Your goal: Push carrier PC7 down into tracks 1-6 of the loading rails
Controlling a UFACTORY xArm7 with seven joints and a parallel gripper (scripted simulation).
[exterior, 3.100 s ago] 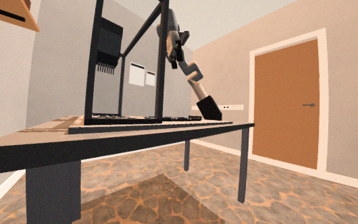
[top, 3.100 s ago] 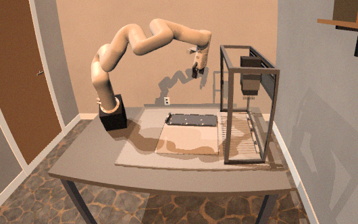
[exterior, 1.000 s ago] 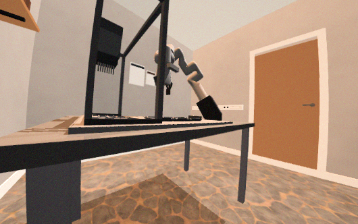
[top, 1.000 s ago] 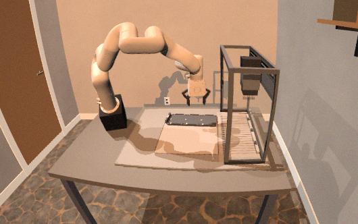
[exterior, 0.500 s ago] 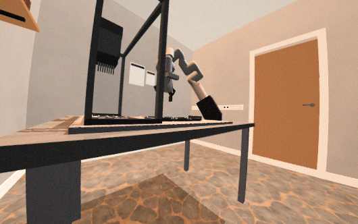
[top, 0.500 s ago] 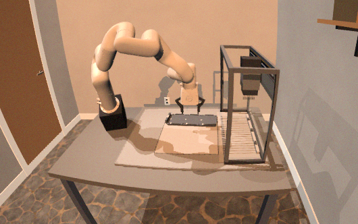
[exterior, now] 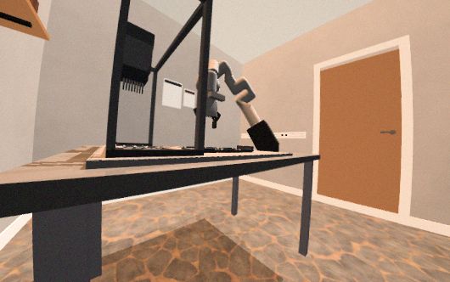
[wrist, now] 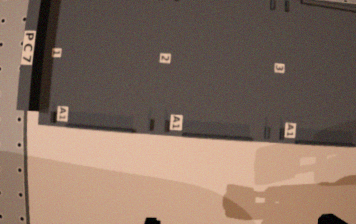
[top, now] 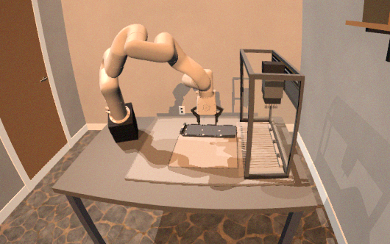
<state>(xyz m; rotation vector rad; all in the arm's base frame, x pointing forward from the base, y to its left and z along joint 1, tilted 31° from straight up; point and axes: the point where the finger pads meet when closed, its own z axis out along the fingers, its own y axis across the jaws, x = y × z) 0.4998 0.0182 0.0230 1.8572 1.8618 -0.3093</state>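
Right now my hand is 13 cm above the tan sheet, 3 cm to the left of it and 1 cm past it. From my hand the other things lie so: carrier PC7: 11 cm to the left, 11 cm below.
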